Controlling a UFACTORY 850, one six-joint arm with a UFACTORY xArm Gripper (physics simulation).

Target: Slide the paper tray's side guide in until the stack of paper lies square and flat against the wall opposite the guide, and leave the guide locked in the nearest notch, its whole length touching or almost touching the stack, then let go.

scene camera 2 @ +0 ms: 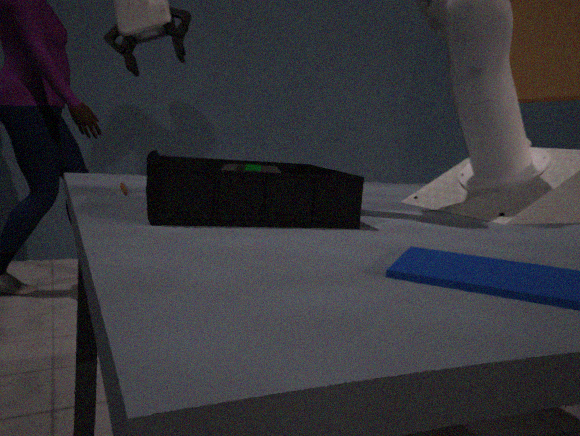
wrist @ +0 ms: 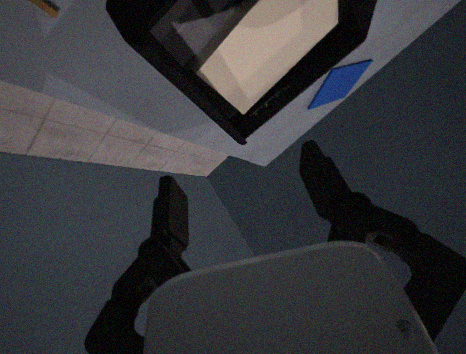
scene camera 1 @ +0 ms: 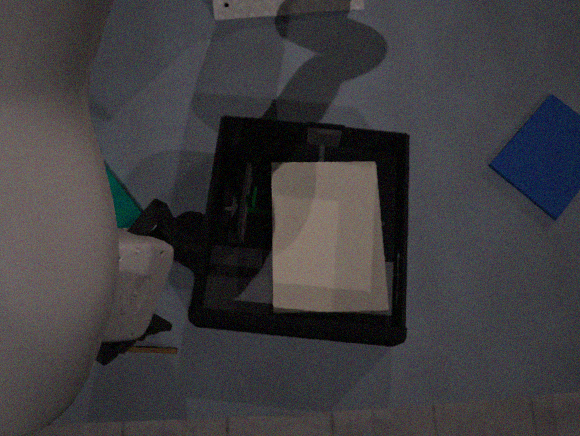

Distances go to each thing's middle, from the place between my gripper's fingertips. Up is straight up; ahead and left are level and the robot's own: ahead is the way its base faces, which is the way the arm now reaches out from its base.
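Of the things named here, going by their middles, the white paper stack [scene camera 1: 327, 245] is the nearest to my gripper; my gripper is 13 cm past the stack, 18 cm to the right of it and 22 cm above it. The green block [scene camera 1: 126, 211] is 19 cm behind my hand, 23 cm to the right of it and 24 cm below it. Then there is the blue flat block [wrist: 340, 80], a long way behind my hand, far to the left of it and well below it. Going by their middles, that blue flat block is the farthest from my gripper of the things named here.
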